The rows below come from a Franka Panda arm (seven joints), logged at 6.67 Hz.
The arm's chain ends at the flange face. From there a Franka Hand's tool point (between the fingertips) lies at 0.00 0.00 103.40 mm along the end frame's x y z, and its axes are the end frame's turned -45 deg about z.
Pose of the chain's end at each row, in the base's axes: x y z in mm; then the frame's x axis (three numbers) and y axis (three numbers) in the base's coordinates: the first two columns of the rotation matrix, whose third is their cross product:
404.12 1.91 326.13 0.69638 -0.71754 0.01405 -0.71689 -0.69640 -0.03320
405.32 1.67 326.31 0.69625 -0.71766 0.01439 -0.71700 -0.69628 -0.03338
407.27 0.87 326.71 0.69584 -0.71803 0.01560 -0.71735 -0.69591 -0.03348
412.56 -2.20 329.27 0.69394 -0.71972 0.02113 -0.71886 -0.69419 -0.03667
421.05 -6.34 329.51 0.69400 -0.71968 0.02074 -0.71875 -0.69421 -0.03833
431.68 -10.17 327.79 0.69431 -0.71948 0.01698 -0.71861 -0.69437 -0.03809
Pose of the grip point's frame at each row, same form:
407.59 3.26 222.80 0.99933 -0.01495 0.03341 -0.01450 -0.99981 -0.01354
408.83 3.01 222.98 0.99932 -0.01512 0.03378 -0.01467 -0.99981 -0.01343
410.88 2.12 223.38 0.99928 -0.01564 0.03470 -0.01521 -0.99981 -0.01264
416.81 -1.14 225.96 0.99900 -0.01805 0.04087 -0.01762 -0.99979 -0.01099
425.39 -5.13 226.21 0.99897 -0.01801 0.04177 -0.01750 -0.99977 -0.01244
435.73 -8.70 224.48 0.99909 -0.01776 0.03894 -0.01718 -0.99974 -0.01493

